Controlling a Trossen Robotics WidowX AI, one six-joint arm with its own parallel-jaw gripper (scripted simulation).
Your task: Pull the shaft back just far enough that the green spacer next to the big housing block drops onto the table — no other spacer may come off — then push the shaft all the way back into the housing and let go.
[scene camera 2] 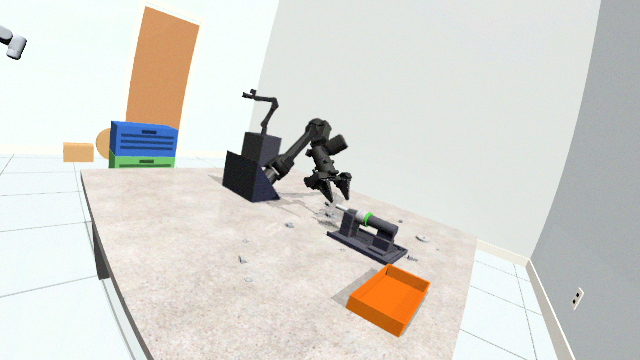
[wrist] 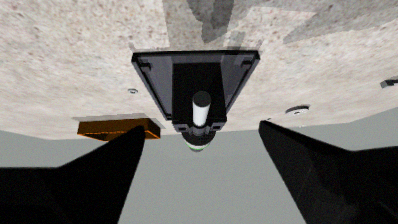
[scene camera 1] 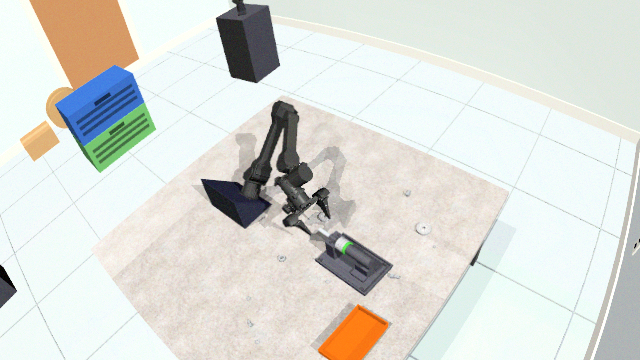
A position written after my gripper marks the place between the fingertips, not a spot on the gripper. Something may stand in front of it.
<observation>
My gripper (scene camera 1: 320, 227) is open, with nothing in its grasp. I also see a housing block (scene camera 1: 359, 267) and an orange tray (scene camera 2: 389, 299).
My gripper is seen too in scene camera 2 (scene camera 2: 340, 201) and in the wrist view (wrist: 203, 128). The housing block shows as well in scene camera 2 (scene camera 2: 380, 247) and in the wrist view (wrist: 172, 78). The orange tray also shows in the wrist view (wrist: 100, 130).
</observation>
